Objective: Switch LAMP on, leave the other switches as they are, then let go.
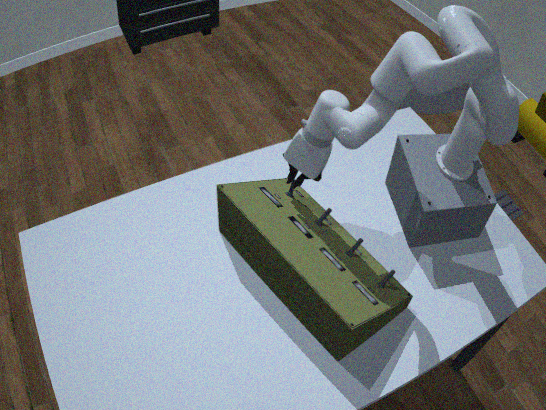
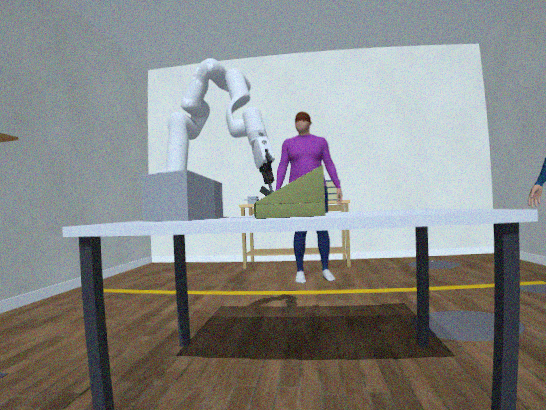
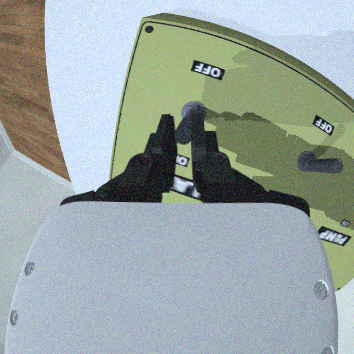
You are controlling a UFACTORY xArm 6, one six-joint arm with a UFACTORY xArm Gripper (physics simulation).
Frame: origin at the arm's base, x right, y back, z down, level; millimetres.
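Seen in the pictures: gripper, between the fingertips: [image 1: 293, 183] [image 2: 269, 182] [image 3: 184, 131]; arm's base, origin of its link: [image 1: 454, 162] [image 2: 175, 178].
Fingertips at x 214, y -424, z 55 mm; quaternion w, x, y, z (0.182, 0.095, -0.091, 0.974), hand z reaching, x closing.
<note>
Pixels of each thing's top centre, then the offset from my fingertips to it. "*": a spot on its surface instead.
- dark grey lever, centre of its top: [image 3: 179, 143] dz -11, dx +0, dy -1 mm
- OFF label, a spot on its surface: [image 3: 208, 70] * dz +55, dx +0, dy +26 mm
- name plate, a spot on its surface: [image 3: 185, 186] * dz +5, dx -21, dy -72 mm
- neighbouring PUMP lever, centre of its top: [image 3: 325, 181] [image 1: 325, 211] dz +1, dx -119, dy +16 mm
A green sloped switch box [image 1: 280, 235] [image 2: 300, 196] [image 3: 145, 90] stands on the table. Its end switch has a dark grey lever [image 3: 184, 131] that leans toward the ON label [image 3: 183, 161] and away from the OFF label [image 3: 208, 70]. The name plate [image 3: 185, 186] below is partly covered by my fingers; I take this switch for LAMP. My gripper [image 1: 291, 187] [image 2: 268, 183] [image 3: 184, 131] is shut on this lever, with its fingers on either side. The neighbouring PUMP lever [image 3: 324, 165] [image 1: 324, 217] and two further levers [image 1: 355, 247] [image 1: 387, 278] tilt toward the robot side.
The box stands on a white table [image 1: 125, 280] [image 2: 400, 218]. The grey robot base block [image 1: 445, 220] [image 2: 167, 195] is at the robot side of the box. A person in purple [image 2: 304, 155] stands behind the table, near a wooden bench [image 2: 246, 206]. A dark cabinet [image 1: 170, 22] stands farther off.
</note>
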